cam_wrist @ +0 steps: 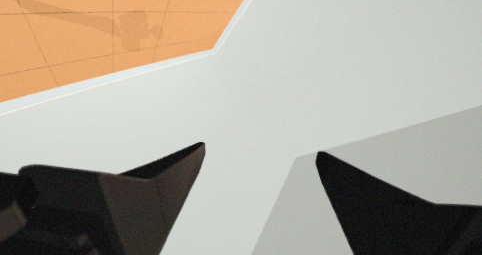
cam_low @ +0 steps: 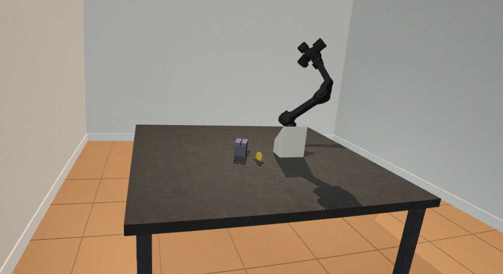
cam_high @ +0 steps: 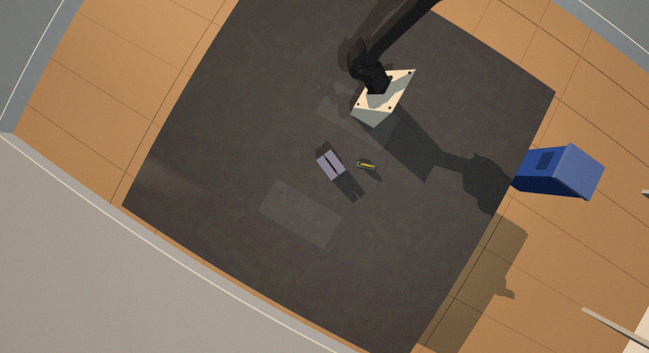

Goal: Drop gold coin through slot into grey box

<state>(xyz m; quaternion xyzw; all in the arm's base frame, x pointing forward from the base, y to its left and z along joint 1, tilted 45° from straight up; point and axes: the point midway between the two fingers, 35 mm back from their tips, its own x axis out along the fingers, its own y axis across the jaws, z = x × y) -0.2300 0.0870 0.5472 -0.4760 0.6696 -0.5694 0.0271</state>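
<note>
Right now my gripper tip is 500 mm short of the gold coin, 450 mm to the right of it and 520 mm above it.
</note>
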